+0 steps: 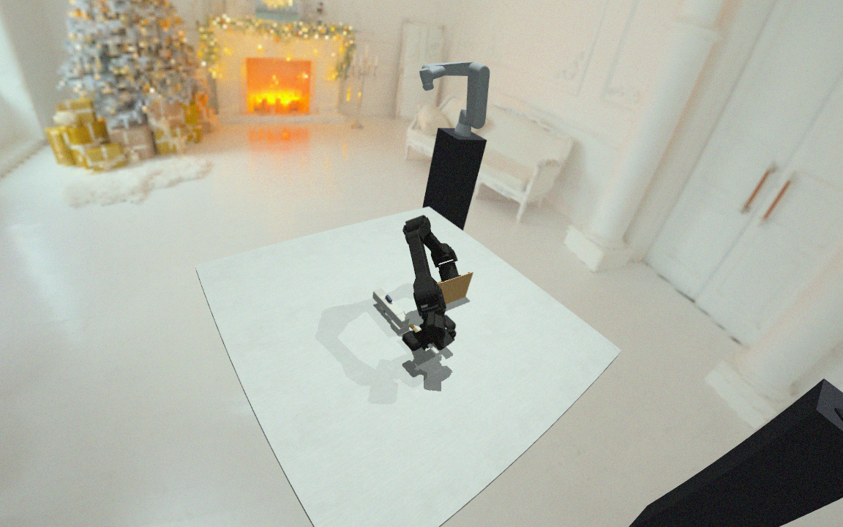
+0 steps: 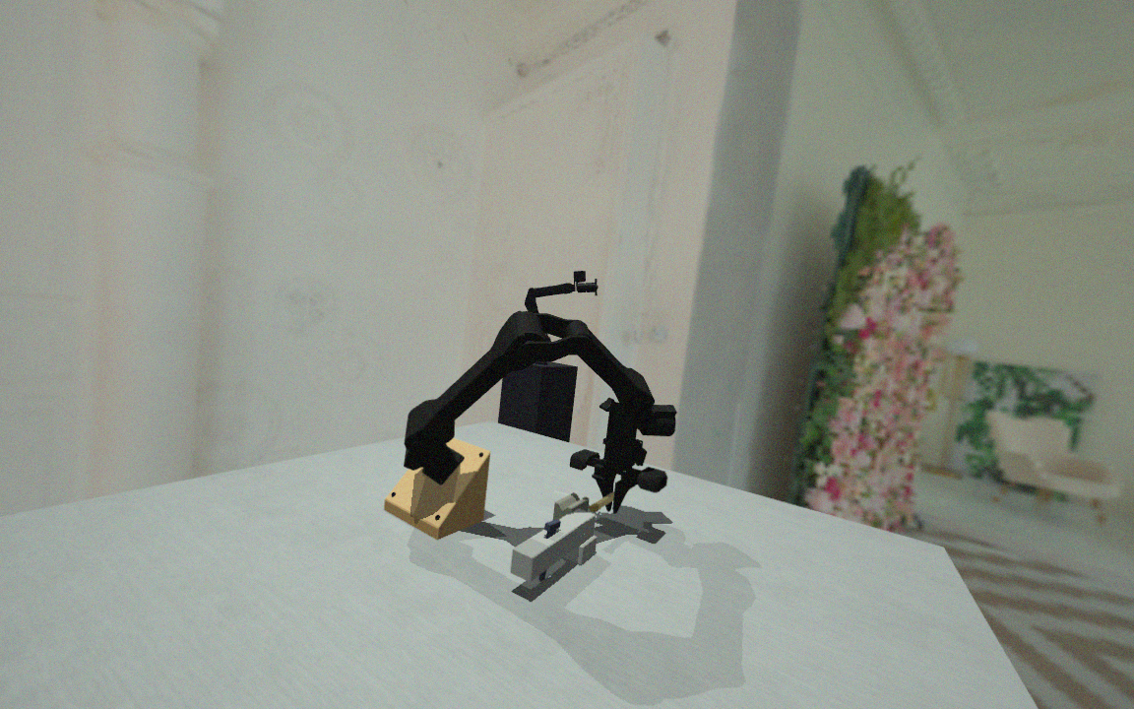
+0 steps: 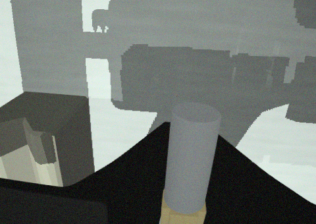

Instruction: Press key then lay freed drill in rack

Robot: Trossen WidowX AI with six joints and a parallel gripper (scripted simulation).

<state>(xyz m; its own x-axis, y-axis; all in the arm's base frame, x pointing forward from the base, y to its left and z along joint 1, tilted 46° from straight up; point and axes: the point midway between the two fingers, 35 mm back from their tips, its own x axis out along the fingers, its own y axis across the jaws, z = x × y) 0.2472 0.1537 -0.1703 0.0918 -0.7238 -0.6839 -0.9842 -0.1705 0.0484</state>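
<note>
The drill is 40 mm to the right of my gripper tip, 30 mm above it and 10 mm ahead of it. The rest, counted from my gripper tip: dark blue key 230 mm to the right, 30 mm ahead, 20 mm above; then grey grooved rack 70 mm behind, 40 mm to the right, 10 mm below; then grey housing 200 mm to the right, 30 mm ahead, 10 mm above.
</note>
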